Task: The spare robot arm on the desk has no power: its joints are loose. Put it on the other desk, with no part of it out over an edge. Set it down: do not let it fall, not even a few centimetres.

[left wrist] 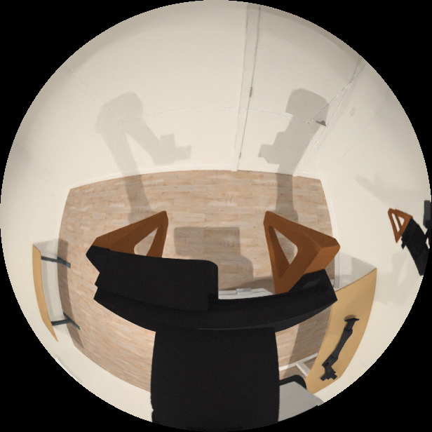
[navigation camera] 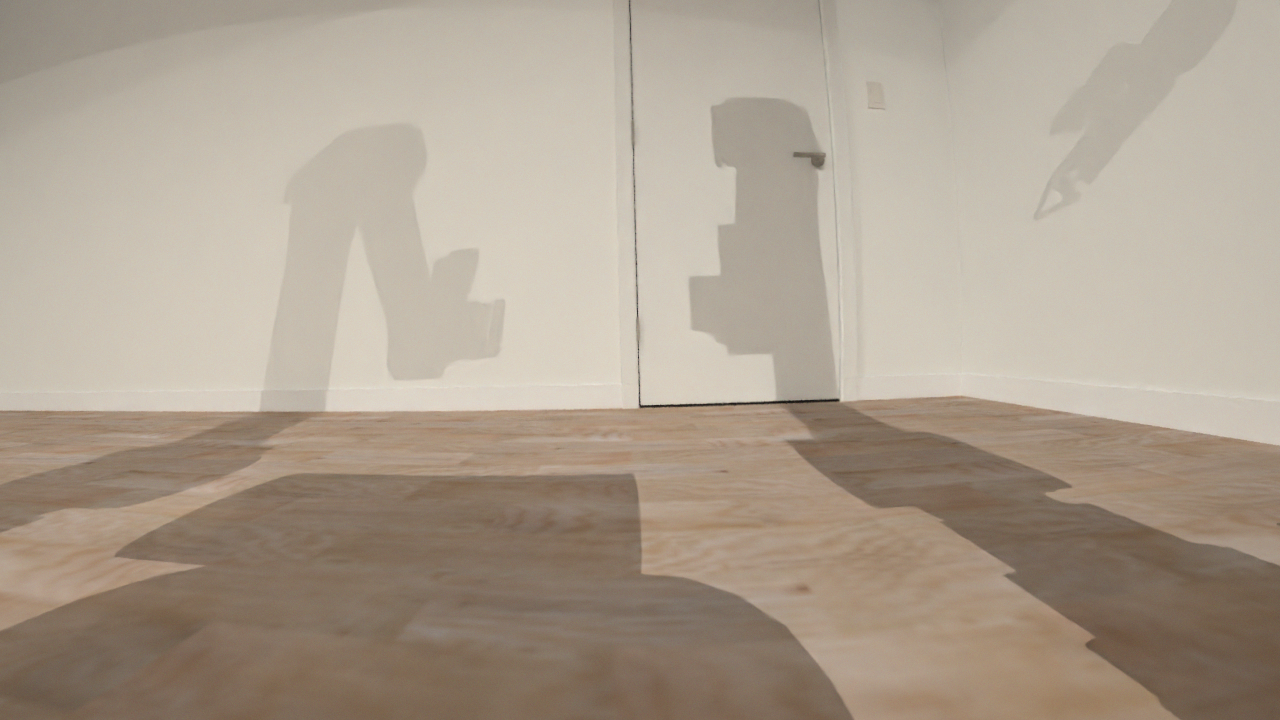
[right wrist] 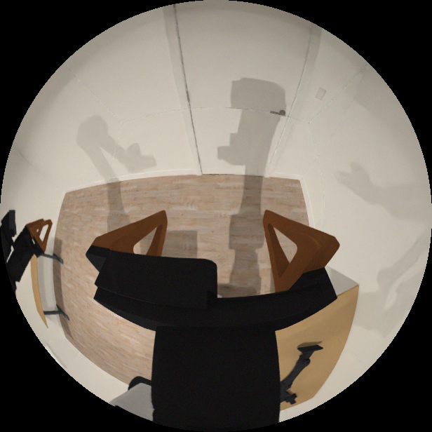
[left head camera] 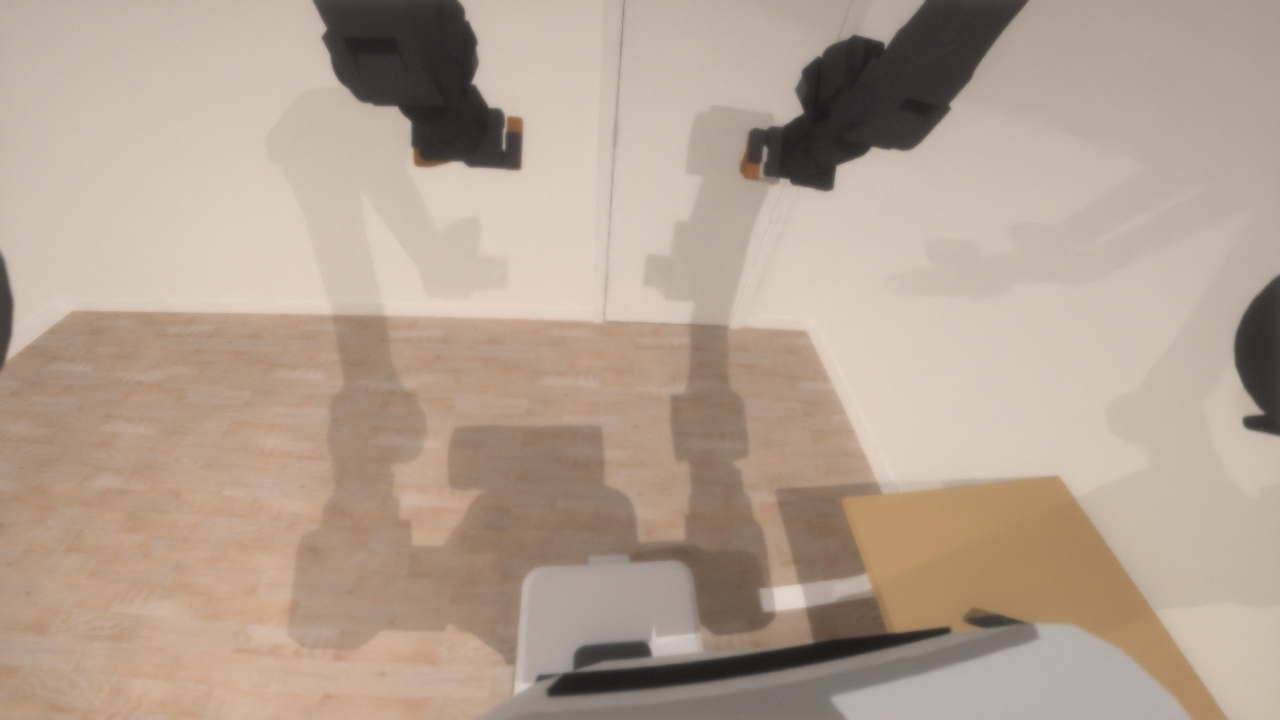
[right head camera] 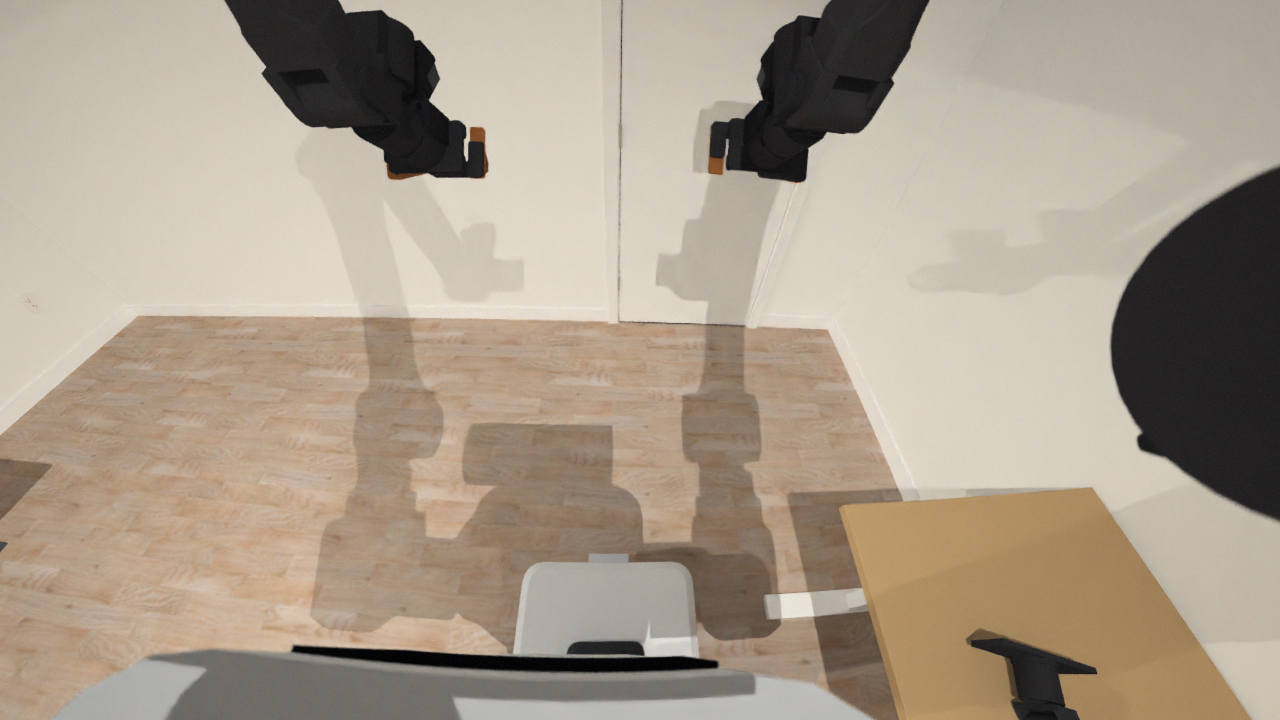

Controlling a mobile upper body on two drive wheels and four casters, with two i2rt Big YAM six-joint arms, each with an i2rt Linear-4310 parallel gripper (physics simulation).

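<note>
The spare robot arm (right head camera: 1038, 676) (left wrist: 342, 346) (right wrist: 301, 367) is black and lies stretched out on a tan desk (left head camera: 966, 537) (right head camera: 984, 555) (left wrist: 366, 295) (right wrist: 345, 310) at the right. In the left head camera the robot's body hides most of it; in the right wrist view my wrist hides part. The other desk (left wrist: 42, 292) (right wrist: 39, 295) stands at the far left in both wrist views. My left gripper (left head camera: 483, 143) (left wrist: 215, 216) and right gripper (left head camera: 759, 161) (right wrist: 215, 213) are open and empty, raised in front of me, away from both desks.
A white wall with a door (navigation camera: 725, 268) (left head camera: 698, 53) stands ahead across the wooden floor (left head camera: 179, 429) (navigation camera: 733, 501). A white desk foot (left head camera: 805, 594) (right head camera: 810, 604) sticks out beneath the right desk. The robot's white base (left head camera: 608, 600) (right head camera: 608, 600) shows below. Arm shadows fall on the wall.
</note>
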